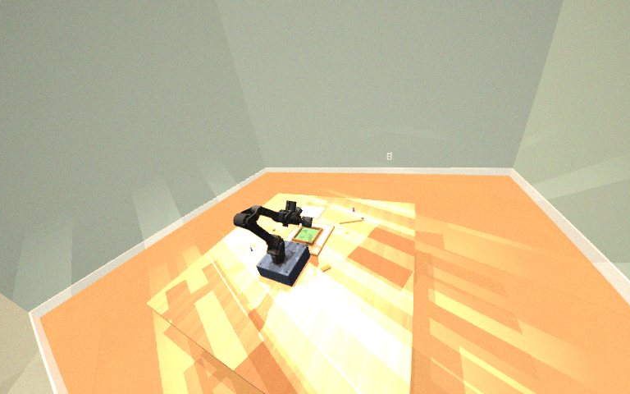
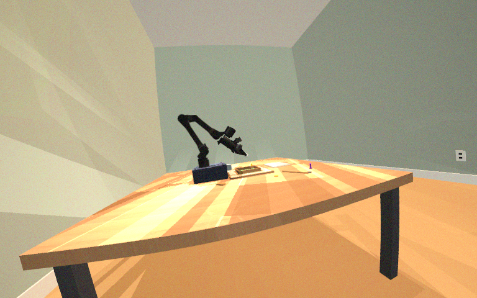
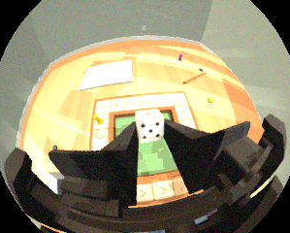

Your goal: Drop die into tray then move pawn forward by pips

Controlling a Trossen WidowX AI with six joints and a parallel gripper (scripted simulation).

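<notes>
My gripper tip is now right at the white die. Round my gripper tip: green dice tray 12 cm below; then yellow pawn 4 cm ahead, 12 cm to the left, 10 cm below; then white sheet 26 cm ahead, 17 cm to the left, 12 cm below.
</notes>
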